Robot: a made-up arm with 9 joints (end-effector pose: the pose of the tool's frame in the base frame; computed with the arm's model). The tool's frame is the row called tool. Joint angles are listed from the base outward.
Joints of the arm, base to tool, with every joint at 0 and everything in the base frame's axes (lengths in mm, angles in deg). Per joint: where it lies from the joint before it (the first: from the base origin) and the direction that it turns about. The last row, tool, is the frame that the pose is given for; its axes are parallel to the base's.
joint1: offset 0 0 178.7 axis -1 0 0
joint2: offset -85.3 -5.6 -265.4 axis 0 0 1
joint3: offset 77.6 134.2 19.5 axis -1 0 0
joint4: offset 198 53.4 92 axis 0 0 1
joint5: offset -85.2 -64.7 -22.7 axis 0 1 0
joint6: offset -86.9 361.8 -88.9 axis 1 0 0
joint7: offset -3.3 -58 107.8 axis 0 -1 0
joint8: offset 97 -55.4 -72.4 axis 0 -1 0
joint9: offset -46.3 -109.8 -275.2 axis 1 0 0
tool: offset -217.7 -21.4 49
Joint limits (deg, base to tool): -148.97..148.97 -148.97..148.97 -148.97..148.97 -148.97..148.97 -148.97..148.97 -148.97..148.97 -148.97..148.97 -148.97..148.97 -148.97..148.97
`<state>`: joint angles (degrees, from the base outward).
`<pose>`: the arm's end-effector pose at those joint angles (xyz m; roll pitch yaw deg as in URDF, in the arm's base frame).
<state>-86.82 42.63 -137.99 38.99 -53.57 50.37 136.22 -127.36 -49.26</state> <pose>-0.1859 -0.1171 0.4315 -116.89 14.65 28.97</pose>
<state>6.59 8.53 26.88 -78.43 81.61 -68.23 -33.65 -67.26 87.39</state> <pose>0.6373 0.4324 0.2345 -51.87 -1.15 174.68</pose>
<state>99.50 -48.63 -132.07 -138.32 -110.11 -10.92 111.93 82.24 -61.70</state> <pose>0.4044 0.0380 0.8639 93.19 68.43 24.59</pose>
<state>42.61 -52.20 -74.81 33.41 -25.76 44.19 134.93 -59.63 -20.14</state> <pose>0.3663 0.0011 0.1186 142.75 -13.85 -120.65</pose>
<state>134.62 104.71 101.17 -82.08 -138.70 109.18 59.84 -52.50 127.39</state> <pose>-0.5803 -0.6573 -0.2436 176.73 -55.01 -144.29</pose>
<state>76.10 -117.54 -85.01 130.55 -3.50 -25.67 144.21 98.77 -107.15</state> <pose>-0.5966 -0.6487 -0.0060 162.57 -54.73 -35.37</pose>
